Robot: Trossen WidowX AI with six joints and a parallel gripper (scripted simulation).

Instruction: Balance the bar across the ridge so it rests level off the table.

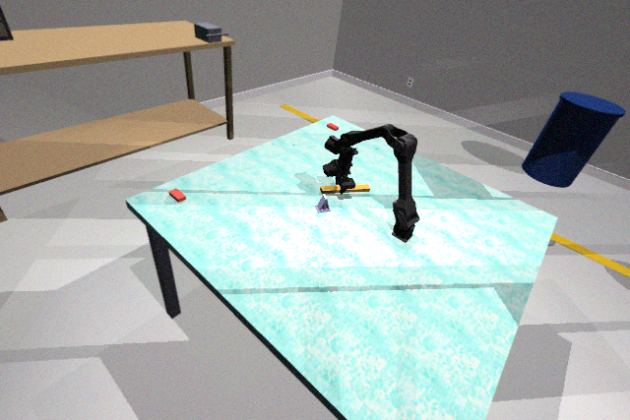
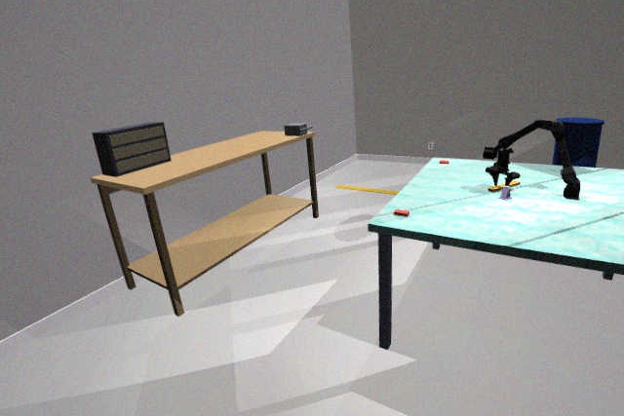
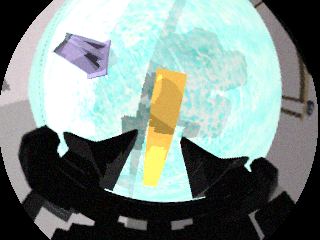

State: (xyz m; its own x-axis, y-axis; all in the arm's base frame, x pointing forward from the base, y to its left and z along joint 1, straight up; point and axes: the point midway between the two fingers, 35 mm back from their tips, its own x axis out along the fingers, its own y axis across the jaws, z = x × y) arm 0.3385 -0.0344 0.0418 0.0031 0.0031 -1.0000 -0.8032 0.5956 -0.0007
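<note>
My gripper tip is 20 mm past the yellow bar and 20 mm to the left of it. Also, from my gripper tip: red block 400 mm ahead, 530 mm to the left.
</note>
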